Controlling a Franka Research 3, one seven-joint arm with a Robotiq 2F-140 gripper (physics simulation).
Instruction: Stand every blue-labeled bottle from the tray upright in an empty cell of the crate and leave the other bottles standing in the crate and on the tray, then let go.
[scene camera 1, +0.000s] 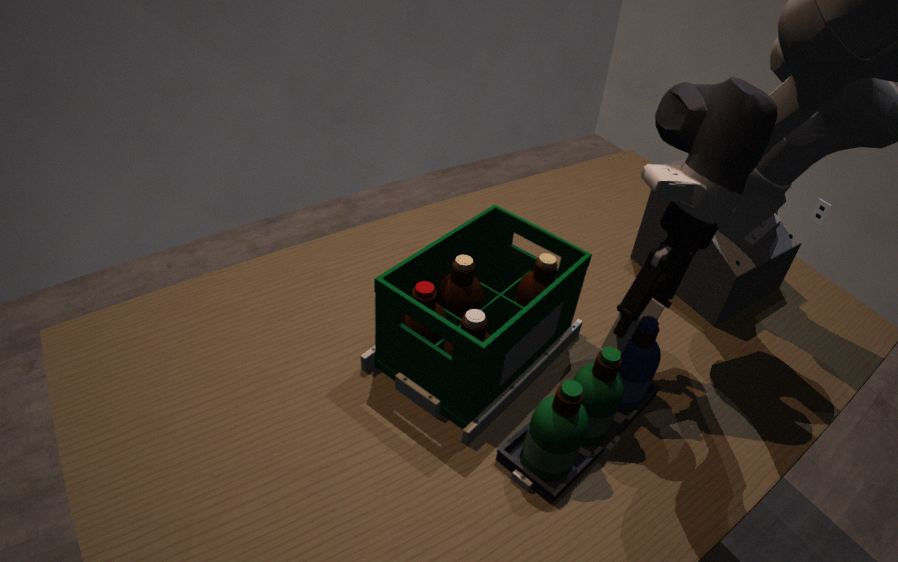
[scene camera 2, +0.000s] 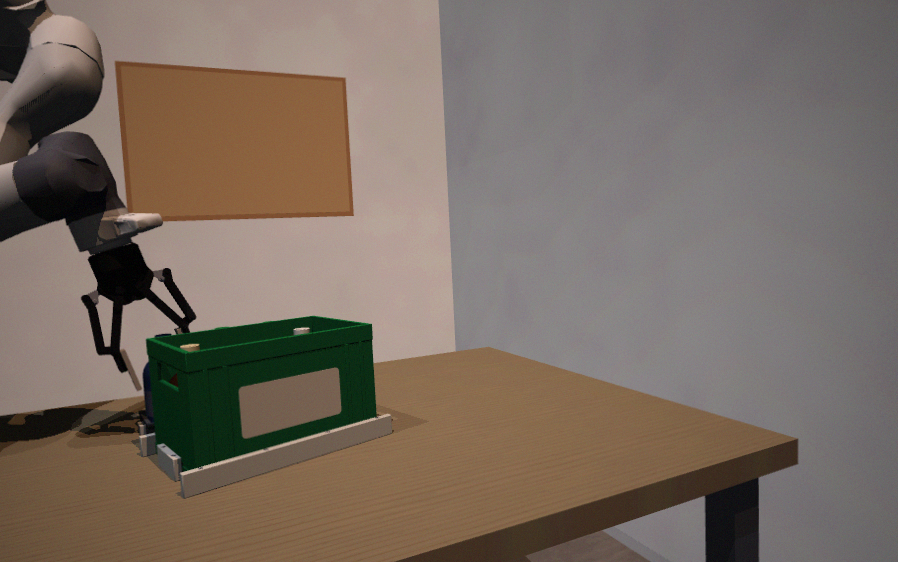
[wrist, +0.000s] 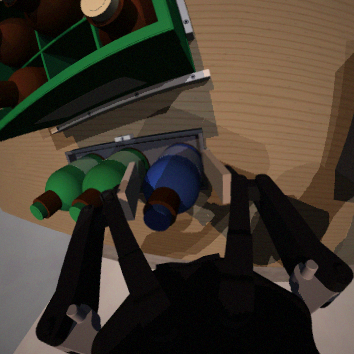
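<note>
A blue bottle (scene camera 1: 641, 363) (scene camera 2: 148, 391) (wrist: 172, 175) stands at the robot-side end of the dark tray (scene camera 1: 537, 485) (wrist: 185, 134). Two green bottles, one (scene camera 1: 557, 430) (wrist: 65, 186) at the far end and one (scene camera 1: 598, 394) (wrist: 102, 176) in the middle, stand beside it. My gripper (scene camera 1: 639, 318) (scene camera 2: 158, 354) (wrist: 170, 166) is open, with its pads on either side of the blue bottle in the wrist view; no grip shows. The green crate (scene camera 1: 410, 374) (scene camera 2: 211, 410) (wrist: 127, 45) holds several brown bottles with cream, red and white caps. Some cells show no bottle. Bottle labels are hard to read.
Light rails, one (scene camera 1: 523, 381) (wrist: 137, 94) between crate and tray and one (scene camera 2: 284, 455) on the crate's other side, lie along the crate on the wooden table (scene camera 1: 218, 410) (scene camera 2: 529, 450) (wrist: 265, 75). The near green bottle is close beside one finger pad.
</note>
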